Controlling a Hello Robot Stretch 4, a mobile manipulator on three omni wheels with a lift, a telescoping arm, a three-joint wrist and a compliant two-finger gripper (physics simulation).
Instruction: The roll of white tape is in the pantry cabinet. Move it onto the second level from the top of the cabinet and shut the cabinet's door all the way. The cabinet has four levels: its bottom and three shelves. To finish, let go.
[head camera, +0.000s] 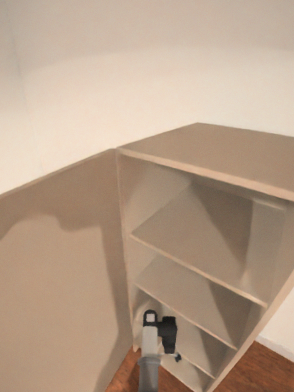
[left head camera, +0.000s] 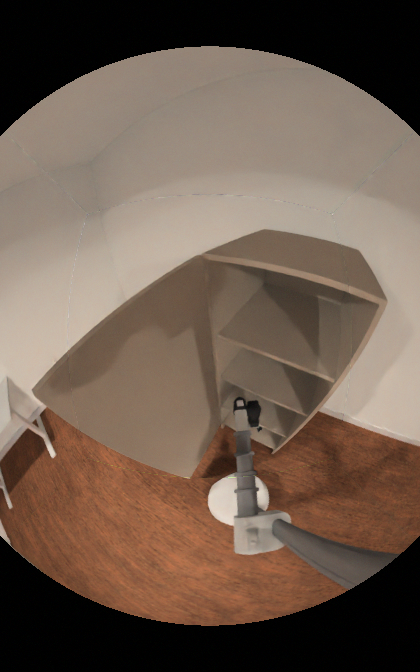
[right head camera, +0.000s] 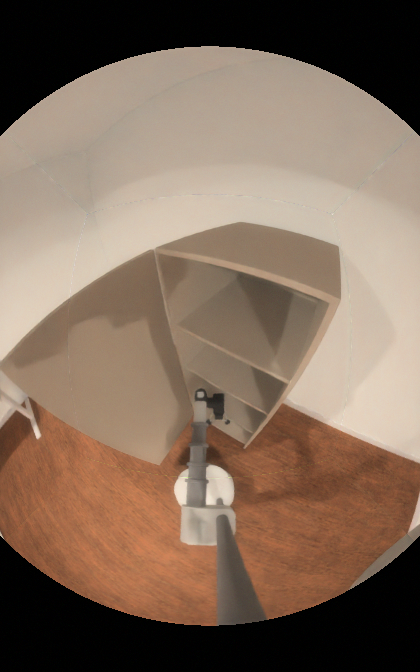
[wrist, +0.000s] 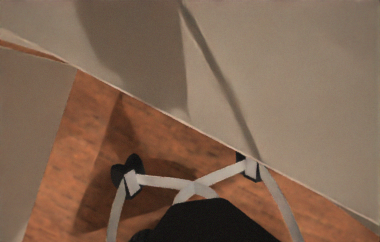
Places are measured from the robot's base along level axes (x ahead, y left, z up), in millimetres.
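Pixels of known places: gripper, fingertip midpoint: (head camera: 165, 359) (wrist: 189, 160).
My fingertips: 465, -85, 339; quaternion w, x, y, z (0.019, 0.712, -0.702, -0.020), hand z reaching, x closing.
Behind a point stands the place of what it marks, as x, y, z.
The pantry cabinet (head camera: 210, 155) {565, -139, 1373} (left head camera: 285, 255) (right head camera: 250, 255) stands with its door (head camera: 55, 280) {367, 233, 1123} (left head camera: 140, 370) (right head camera: 115, 350) wide open on the left. No tape shows on the visible parts of the top shelf (head camera: 200, 230) {659, -179, 1051} or the middle shelf (head camera: 175, 282) {633, -107, 766}. The roll of white tape does not show in any view. My gripper (head camera: 170, 355) (right head camera: 218, 422) (wrist: 189, 160) {465, -85, 339} is open and empty, low at the cabinet's front left. In the wrist view its right fingertip overlaps a shelf's front edge (wrist: 215, 137) {503, -105, 419} and is partly hidden there; the left fingertip is over the floor.
The extended arm (left head camera: 244, 465) (right head camera: 198, 455) reaches over the white round base (left head camera: 220, 500) (right head camera: 222, 482). The door's panel also shows at the left of the wrist view. A white table leg (left head camera: 42, 437) (right head camera: 32, 420) stands beyond the door's outer edge. Walls are behind the cabinet.
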